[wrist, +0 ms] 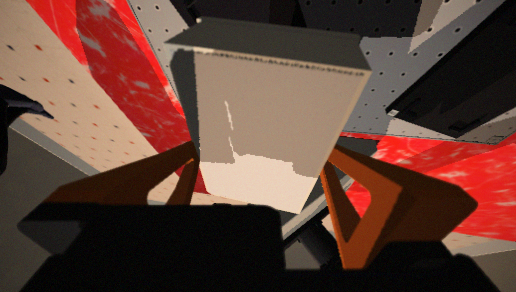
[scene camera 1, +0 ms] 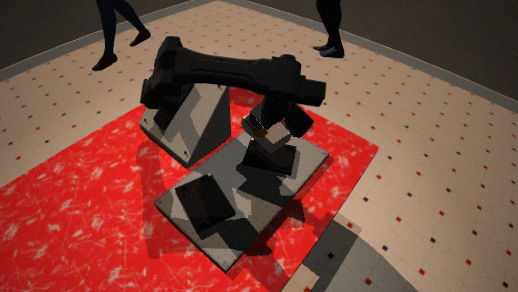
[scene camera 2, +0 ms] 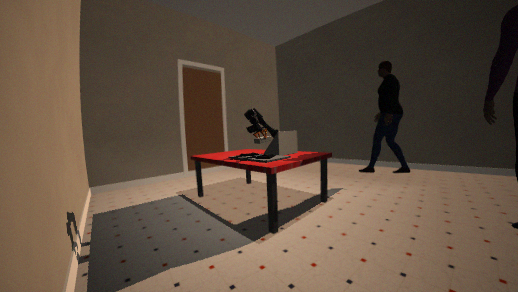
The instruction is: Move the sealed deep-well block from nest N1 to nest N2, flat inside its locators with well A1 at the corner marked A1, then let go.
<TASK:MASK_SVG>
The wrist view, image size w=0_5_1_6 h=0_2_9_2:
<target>my gripper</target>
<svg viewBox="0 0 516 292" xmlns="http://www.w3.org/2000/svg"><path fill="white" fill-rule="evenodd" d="M17 224L17 228L21 233L52 254L19 292L501 292L470 256L462 253L457 253L453 256L442 242L447 235L477 209L478 202L457 184L352 151L338 144L335 144L320 173L320 178L344 269L285 269L286 261L281 217L279 211L271 206L190 205L200 165L200 159L192 140L162 153L62 185ZM333 164L368 190L371 201L362 218L342 188ZM185 164L177 185L166 204L149 205L147 202L149 192Z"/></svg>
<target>pale grey block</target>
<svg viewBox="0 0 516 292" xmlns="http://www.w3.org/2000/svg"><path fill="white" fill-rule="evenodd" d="M198 17L195 25L163 42L191 140L194 142L200 159L199 167L207 192L220 197L256 205L268 205L278 210L300 214L372 73L372 69L359 46L361 37L359 34L205 16Z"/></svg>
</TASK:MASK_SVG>
